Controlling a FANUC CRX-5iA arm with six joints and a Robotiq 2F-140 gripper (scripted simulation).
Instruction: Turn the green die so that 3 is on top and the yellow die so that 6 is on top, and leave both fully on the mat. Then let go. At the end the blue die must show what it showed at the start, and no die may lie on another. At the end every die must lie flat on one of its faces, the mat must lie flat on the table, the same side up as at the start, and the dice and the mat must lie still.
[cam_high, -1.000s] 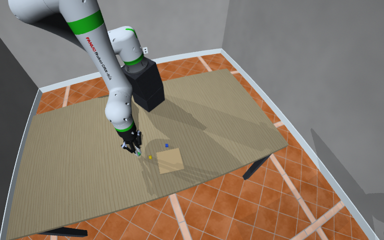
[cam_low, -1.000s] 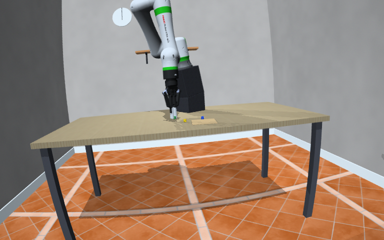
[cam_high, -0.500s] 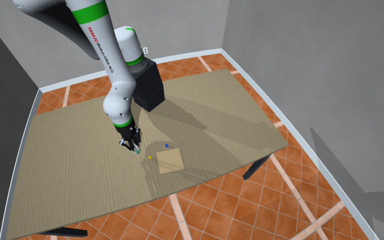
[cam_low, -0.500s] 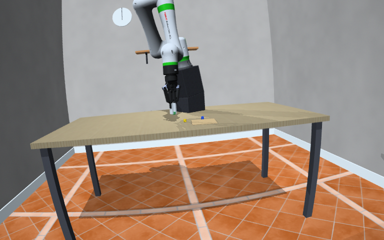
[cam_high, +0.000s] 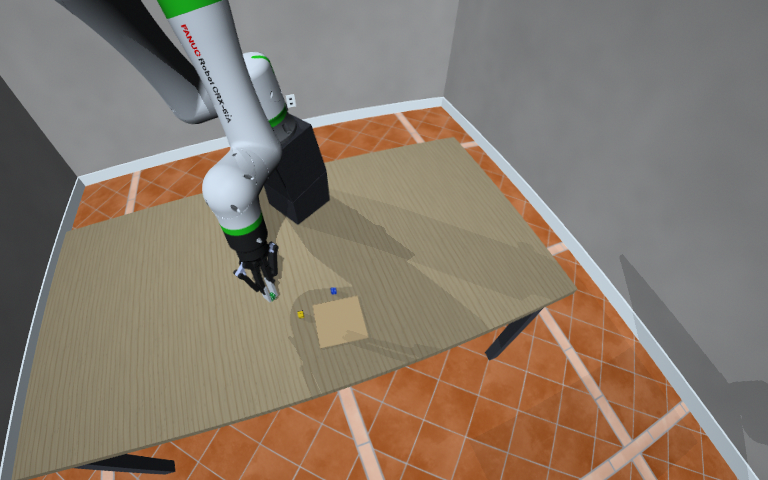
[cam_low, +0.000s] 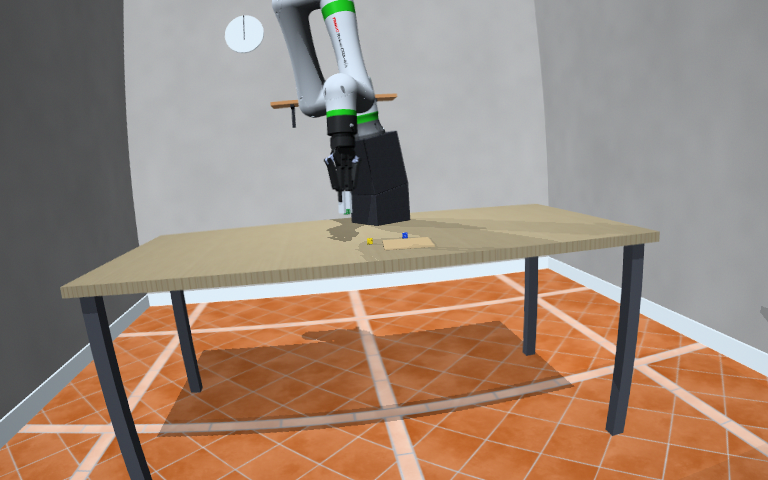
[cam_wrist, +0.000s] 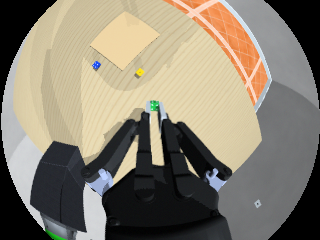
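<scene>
My gripper is now 120 mm above the yellow die, 70 mm to the right of it and 40 mm short of it. Round my hand: tan mat 170 mm to the left, 120 mm below, 80 mm ahead; then blue die 180 mm to the left, 120 mm below, 20 mm behind; then green die 30 mm below, 10 mm ahead.
</scene>
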